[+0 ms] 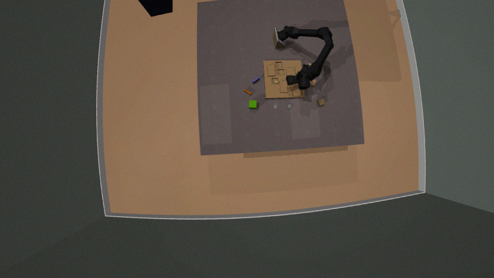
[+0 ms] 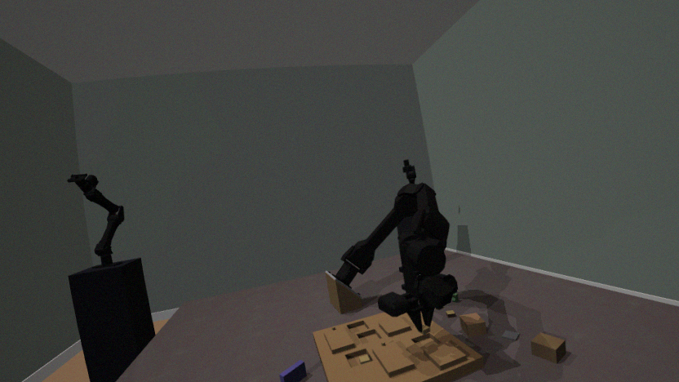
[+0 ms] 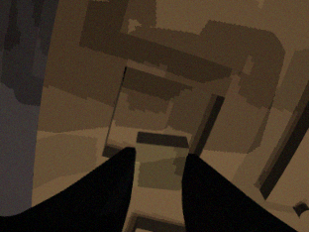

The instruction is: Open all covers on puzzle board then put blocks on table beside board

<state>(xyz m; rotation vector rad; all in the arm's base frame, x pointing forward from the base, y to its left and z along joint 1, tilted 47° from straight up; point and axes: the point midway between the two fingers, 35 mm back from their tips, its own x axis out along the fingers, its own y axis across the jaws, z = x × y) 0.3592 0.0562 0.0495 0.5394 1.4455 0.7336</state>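
Now: the purple piece 50 mm behind my gripper tip, 300 mm to the right of it and 30 mm below it. Round my gripper tip: orange stick 30 mm ahead, 360 mm to the right, 40 mm below; green cube 130 mm ahead, 340 mm to the right, 20 mm below; tiny green piece 150 mm behind, 210 mm to the left, 40 mm below.
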